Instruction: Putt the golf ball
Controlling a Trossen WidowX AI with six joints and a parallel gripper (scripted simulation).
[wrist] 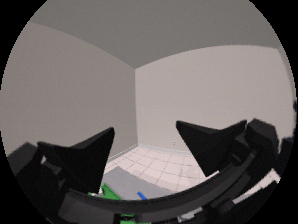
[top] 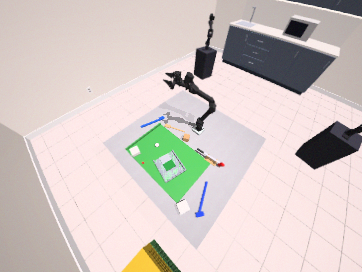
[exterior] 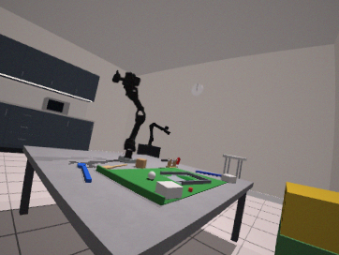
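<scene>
My gripper tip is 90 mm past the red putter, 610 mm to the right of it and 550 mm above it. Round my gripper tip: small red marker: 460 mm ahead, 260 mm to the left, 600 mm below; white golf ball: 250 mm ahead, 180 mm to the left, 590 mm below.
</scene>
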